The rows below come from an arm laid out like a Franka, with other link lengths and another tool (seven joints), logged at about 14 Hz.
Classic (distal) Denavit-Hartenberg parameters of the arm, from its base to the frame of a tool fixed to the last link. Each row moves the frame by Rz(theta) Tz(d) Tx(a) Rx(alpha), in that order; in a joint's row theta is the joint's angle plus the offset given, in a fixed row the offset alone. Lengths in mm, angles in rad.
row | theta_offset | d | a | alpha
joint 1 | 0 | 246.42 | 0 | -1.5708
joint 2 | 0 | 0 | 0 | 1.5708
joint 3 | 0 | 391.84 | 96.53 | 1.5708
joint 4 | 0 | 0 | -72.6 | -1.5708
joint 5 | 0 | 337.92 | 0 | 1.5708
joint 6 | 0 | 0 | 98.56 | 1.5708
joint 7 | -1.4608 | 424.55 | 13.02 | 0.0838
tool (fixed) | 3.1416 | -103.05 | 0 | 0
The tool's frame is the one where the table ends.
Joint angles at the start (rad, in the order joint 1, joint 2, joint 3, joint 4, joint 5, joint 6, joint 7):
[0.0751, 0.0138, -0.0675, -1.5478, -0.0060, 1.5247, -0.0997]
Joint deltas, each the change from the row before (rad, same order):
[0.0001, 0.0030, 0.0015, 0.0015, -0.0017, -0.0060, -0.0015]
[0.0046, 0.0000, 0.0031, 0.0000, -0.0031, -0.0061, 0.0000]
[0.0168, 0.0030, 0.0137, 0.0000, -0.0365, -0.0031, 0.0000]
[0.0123, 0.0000, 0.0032, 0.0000, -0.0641, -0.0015, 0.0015]
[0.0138, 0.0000, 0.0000, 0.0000, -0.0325, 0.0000, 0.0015]
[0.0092, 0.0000, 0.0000, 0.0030, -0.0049, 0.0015, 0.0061]
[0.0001, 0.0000, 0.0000, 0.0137, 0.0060, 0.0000, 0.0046]
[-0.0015, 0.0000, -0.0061, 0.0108, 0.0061, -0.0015, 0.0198]
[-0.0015, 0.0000, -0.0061, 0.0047, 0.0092, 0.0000, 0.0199]
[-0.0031, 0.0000, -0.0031, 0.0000, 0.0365, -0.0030, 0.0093]
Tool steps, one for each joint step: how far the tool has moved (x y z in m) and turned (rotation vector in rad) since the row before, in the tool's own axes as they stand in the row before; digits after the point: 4 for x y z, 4 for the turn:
[-0.0003, 0.0010, 0.0017, -0.0075, 0.0023, -0.0028]
[-0.0030, 0.0020, 0.0008, -0.0060, 0.0041, -0.0072]
[-0.0042, 0.0005, 0.0020, -0.0049, 0.0403, -0.0251]
[0.0128, 0.0001, -0.0001, 0.0004, 0.0654, -0.0045]
[0.0034, -0.0004, -0.0006, 0.0021, 0.0339, -0.0073]
[-0.0030, -0.0013, -0.0022, 0.0059, 0.0055, -0.0018]
[-0.0012, -0.0026, -0.0063, 0.0134, -0.0069, 0.0056]
[0.0028, -0.0017, -0.0042, 0.0079, -0.0089, 0.0278]
[0.0014, -0.0010, -0.0017, 0.0032, -0.0118, 0.0266]
[-0.0085, 0.0015, 0.0002, -0.0061, -0.0372, 0.0100]

